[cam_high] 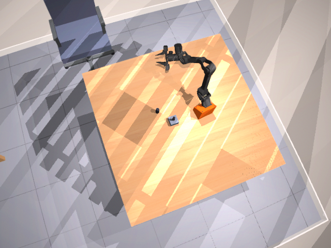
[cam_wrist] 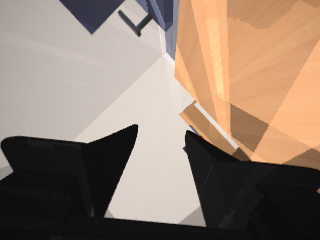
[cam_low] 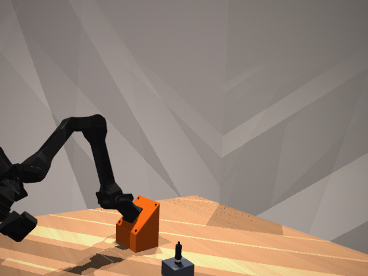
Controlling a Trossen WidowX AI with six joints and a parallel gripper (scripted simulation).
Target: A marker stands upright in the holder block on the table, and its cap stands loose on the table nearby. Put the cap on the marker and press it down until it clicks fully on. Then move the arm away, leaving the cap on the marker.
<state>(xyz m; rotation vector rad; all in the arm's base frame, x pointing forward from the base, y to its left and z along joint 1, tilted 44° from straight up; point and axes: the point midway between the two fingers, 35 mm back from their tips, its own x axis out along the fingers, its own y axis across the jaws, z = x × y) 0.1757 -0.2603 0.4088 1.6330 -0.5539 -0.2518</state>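
The dark marker cap is 15 cm ahead of my gripper tip, 33 cm to the left of it and 18 cm below it.
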